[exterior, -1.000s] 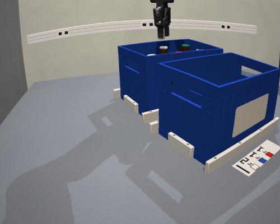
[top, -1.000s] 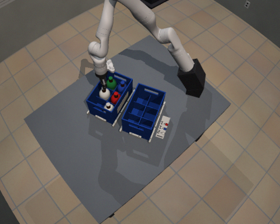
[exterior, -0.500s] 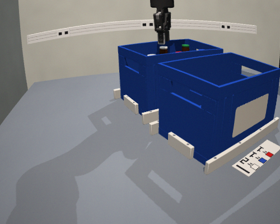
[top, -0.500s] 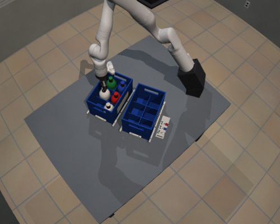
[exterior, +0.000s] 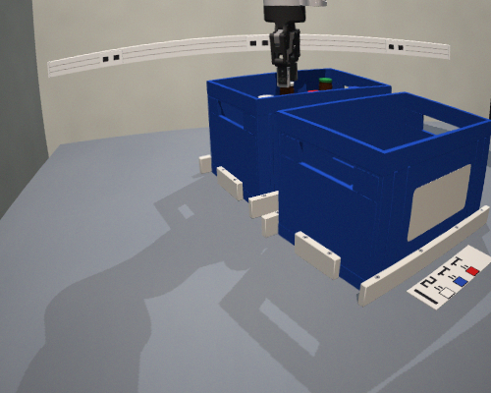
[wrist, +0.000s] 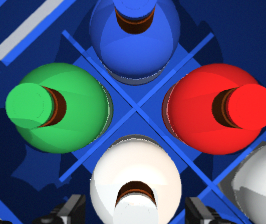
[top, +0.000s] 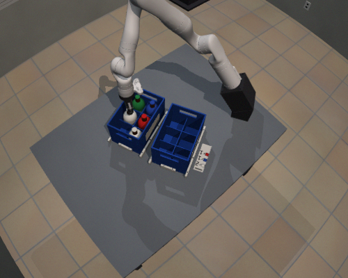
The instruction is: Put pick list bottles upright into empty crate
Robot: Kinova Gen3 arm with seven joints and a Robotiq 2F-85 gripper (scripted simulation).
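Now: hand 90 mm above the white bottle. Round my hand: green-label bottle 90 mm below, 80 mm behind, 30 mm to the right; red-label bottle 90 mm below, 80 mm to the left, 30 mm behind; blue-label bottle 110 mm behind, 90 mm below, 50 mm to the left.
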